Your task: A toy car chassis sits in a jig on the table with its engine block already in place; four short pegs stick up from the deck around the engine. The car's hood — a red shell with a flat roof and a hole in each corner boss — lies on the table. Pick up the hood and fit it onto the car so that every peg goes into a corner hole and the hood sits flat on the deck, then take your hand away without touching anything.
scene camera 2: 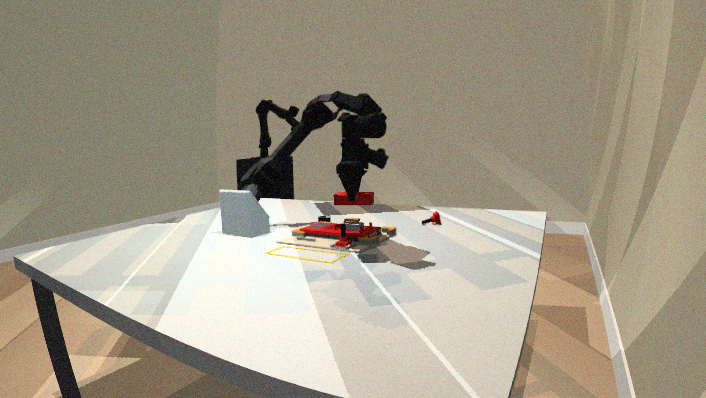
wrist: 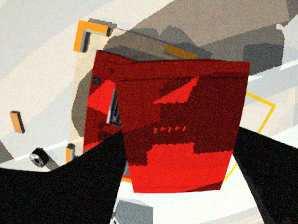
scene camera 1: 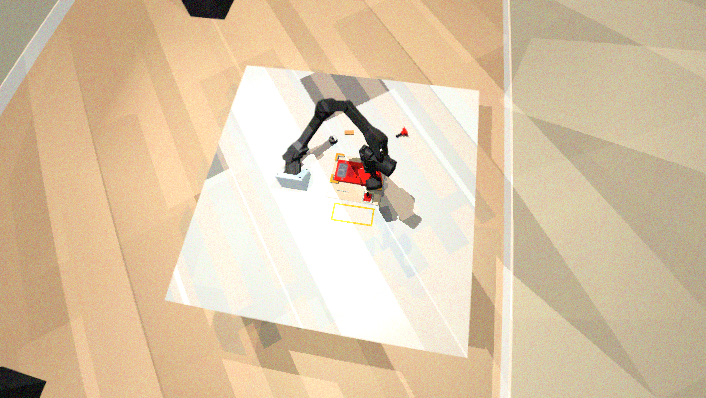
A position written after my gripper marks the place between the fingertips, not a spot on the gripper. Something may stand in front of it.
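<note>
Here is my gripper (scene camera 2: 353,199), which the wrist view (wrist: 178,132) lets me see as well. It is holding a hood (wrist: 180,118).
</note>
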